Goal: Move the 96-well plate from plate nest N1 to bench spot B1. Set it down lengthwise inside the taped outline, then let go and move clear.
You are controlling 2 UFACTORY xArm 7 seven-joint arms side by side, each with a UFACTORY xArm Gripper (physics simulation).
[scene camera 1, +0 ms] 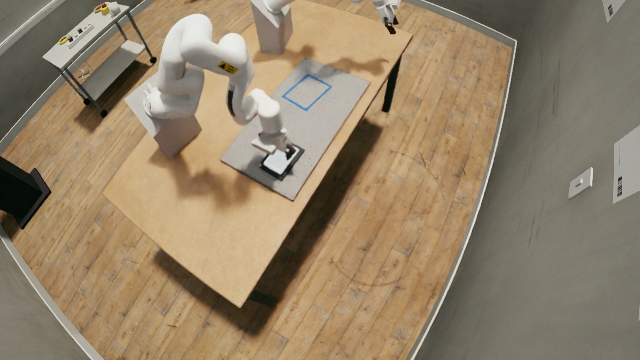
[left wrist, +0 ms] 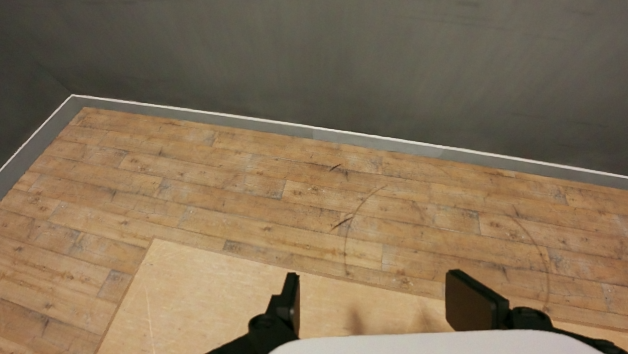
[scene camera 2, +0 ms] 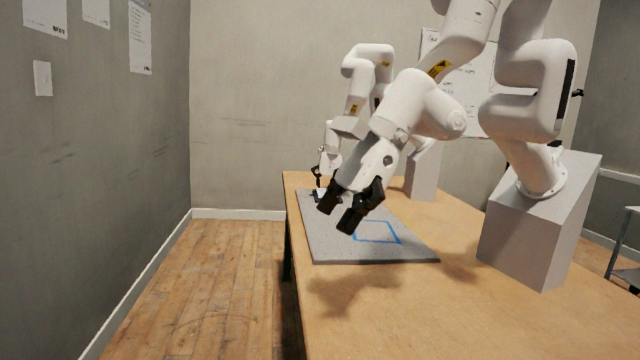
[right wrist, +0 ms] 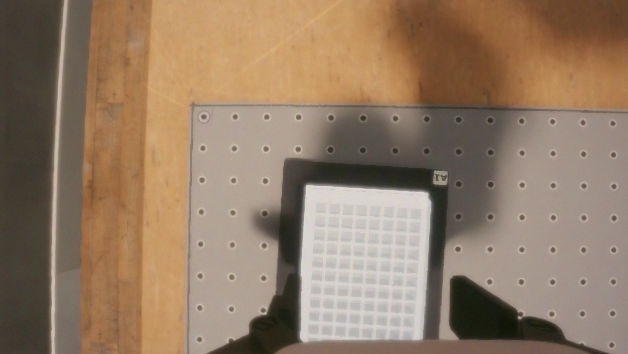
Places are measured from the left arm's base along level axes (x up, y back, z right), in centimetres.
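Pixels of known places: left gripper, fingertip midpoint: (scene camera 1: 394, 29) (left wrist: 372, 296) (scene camera 2: 331, 221); right gripper, fingertip midpoint: (scene camera 1: 279, 153) (right wrist: 374, 300); left arm's base, link origin: (scene camera 1: 271, 3) (scene camera 2: 541, 179); right arm's base, link origin: (scene camera 2: 425, 143).
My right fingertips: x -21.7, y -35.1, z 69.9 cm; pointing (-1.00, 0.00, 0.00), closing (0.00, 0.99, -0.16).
Observation:
For each thing: its top centre in the pictures, then the offset to it from my right fingertips. Level surfaces: height alone.
- white 96-well plate, top centre: (right wrist: 363, 285) (scene camera 1: 280, 155) (scene camera 2: 327, 192) dx -2.1, dy -0.2, dz -0.1 cm
- black nest, top centre: (right wrist: 360, 279) (scene camera 1: 281, 156) (scene camera 2: 327, 194) dx -3.1, dy -0.3, dz -0.1 cm
- grey perforated mat, surface height: dx -4.7 cm
- wooden table, surface height: dx -6.0 cm
The white 96-well plate (scene camera 1: 277, 162) (scene camera 2: 321, 191) (right wrist: 367, 260) sits in the black nest (scene camera 1: 272, 174) (right wrist: 365, 172), which has an A1 label at one corner. My right gripper (scene camera 1: 290, 150) (right wrist: 374, 300) is open and low over the plate. In the right wrist view one finger is close by the plate's left edge, and the other stands apart from its right edge; contact cannot be told. The blue taped outline (scene camera 1: 295, 102) (scene camera 2: 377, 242) lies bare on the mat. My left gripper (scene camera 1: 391, 26) (scene camera 2: 338, 215) (left wrist: 372, 296) is open and empty, held above the table.
The grey perforated mat (scene camera 1: 320, 120) (scene camera 2: 330, 250) (right wrist: 537, 200) carries the nest and the outline. It lies on the wooden table (scene camera 1: 210, 240) (scene camera 2: 425, 310) (left wrist: 200, 285), near its long edge. A cart (scene camera 1: 52, 59) with small items stands on the floor behind the right arm's base.

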